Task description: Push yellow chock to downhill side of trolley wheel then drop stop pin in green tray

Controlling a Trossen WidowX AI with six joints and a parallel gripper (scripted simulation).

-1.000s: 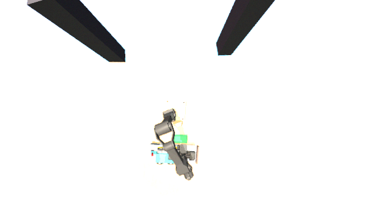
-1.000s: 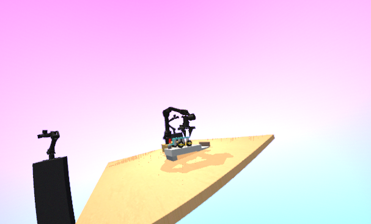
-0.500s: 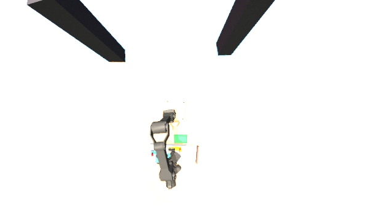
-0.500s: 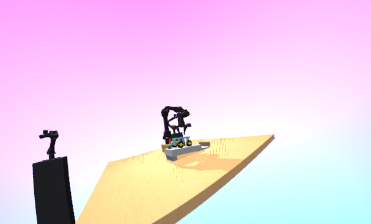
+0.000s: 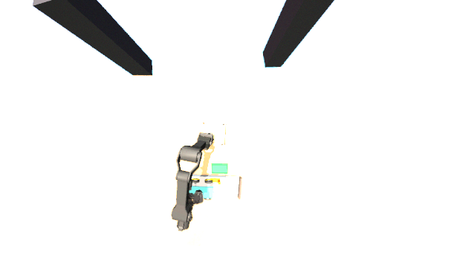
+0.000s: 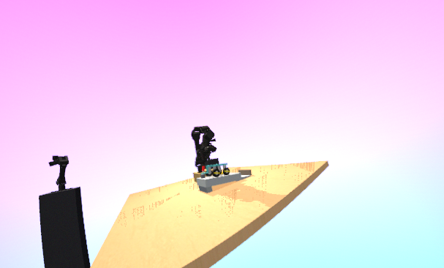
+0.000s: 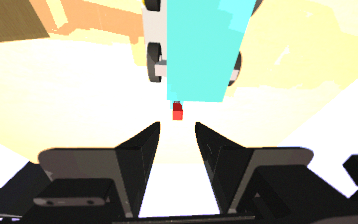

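Now: gripper tip 60 mm above the red-headed stop pin and 20 mm to the left of it. From my gripper tip the other things lie so: green tray 200 mm to the left, 200 mm below, 70 mm behind; yellow chock 170 mm to the left, 110 mm below, 10 mm behind; cyan trolley 80 mm to the left, 80 mm below, 30 mm ahead.
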